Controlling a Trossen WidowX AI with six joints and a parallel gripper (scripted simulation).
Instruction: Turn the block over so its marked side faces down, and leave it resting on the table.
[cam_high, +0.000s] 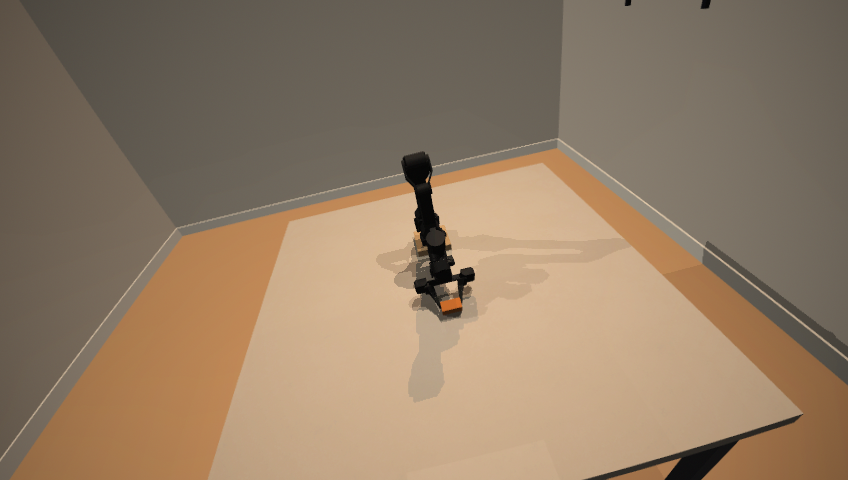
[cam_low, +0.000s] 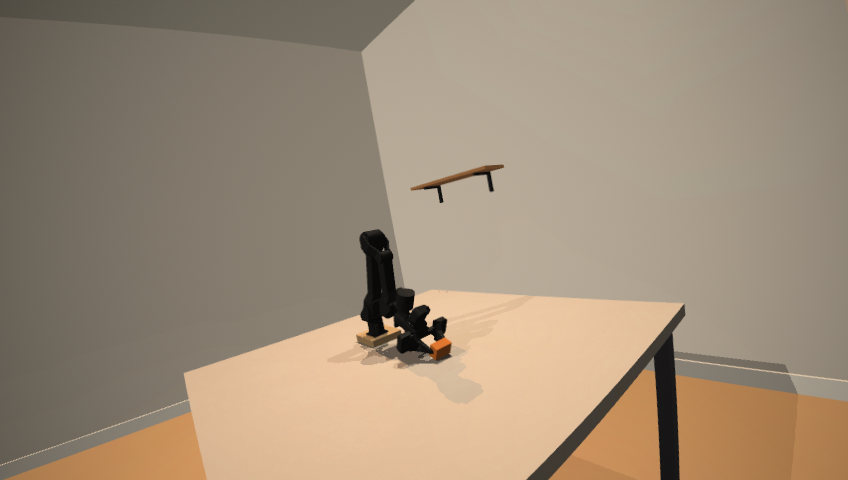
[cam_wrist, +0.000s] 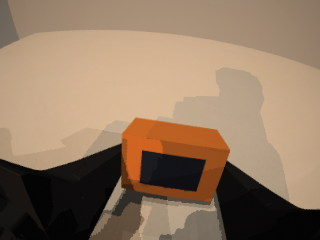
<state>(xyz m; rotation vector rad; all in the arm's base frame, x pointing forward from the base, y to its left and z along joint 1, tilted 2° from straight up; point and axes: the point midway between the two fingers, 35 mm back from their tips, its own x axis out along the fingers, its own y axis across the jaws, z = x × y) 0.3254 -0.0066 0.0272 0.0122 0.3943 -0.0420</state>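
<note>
My gripper tip is now 1 cm past the block.
</note>
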